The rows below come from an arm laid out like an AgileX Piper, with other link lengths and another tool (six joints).
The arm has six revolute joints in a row. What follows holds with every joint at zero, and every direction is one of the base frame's. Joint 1 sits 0.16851 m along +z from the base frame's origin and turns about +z. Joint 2 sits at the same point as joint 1 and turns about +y. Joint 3 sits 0.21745 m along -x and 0.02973 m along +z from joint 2 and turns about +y. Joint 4 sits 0.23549 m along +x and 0.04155 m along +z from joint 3 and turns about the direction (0.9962, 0, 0.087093). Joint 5 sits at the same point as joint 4 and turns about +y. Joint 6 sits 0.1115 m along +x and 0.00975 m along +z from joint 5 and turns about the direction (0.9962, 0, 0.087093). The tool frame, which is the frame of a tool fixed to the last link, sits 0.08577 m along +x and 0.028 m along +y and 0.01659 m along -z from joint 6; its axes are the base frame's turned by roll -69.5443, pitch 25.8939 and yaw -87.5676 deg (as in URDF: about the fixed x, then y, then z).
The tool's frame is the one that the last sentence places.
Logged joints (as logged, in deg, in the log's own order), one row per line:
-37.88, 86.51, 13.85, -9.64, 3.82, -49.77
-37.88, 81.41, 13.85, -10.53, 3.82, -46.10
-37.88, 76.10, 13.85, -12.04, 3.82, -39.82
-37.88, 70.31, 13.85, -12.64, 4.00, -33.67
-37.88, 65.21, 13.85, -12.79, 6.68, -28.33
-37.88, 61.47, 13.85, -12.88, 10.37, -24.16
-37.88, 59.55, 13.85, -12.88, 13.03, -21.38
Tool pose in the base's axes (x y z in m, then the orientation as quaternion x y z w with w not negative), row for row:
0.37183, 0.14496, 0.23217, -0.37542, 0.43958, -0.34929, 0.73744
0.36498, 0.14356, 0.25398, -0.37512, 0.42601, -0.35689, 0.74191
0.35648, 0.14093, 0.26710, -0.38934, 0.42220, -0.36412, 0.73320
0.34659, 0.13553, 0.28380, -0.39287, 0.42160, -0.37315, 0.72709
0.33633, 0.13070, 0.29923, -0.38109, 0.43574, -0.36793, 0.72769
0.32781, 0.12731, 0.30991, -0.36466, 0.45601, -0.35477, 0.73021
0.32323, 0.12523, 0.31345, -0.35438, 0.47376, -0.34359, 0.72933
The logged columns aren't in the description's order. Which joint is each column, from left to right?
Columns, left to right: joint 3, joint 2, joint 1, joint 4, joint 6, joint 5.
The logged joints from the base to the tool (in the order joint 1, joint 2, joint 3, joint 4, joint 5, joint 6), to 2 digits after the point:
13.85, 86.51, -37.88, -9.64, -49.77, 3.82
13.85, 81.41, -37.88, -10.53, -46.10, 3.82
13.85, 76.10, -37.88, -12.04, -39.82, 3.82
13.85, 70.31, -37.88, -12.64, -33.67, 4.00
13.85, 65.21, -37.88, -12.79, -28.33, 6.68
13.85, 61.47, -37.88, -12.88, -24.16, 10.37
13.85, 59.55, -37.88, -12.88, -21.38, 13.03

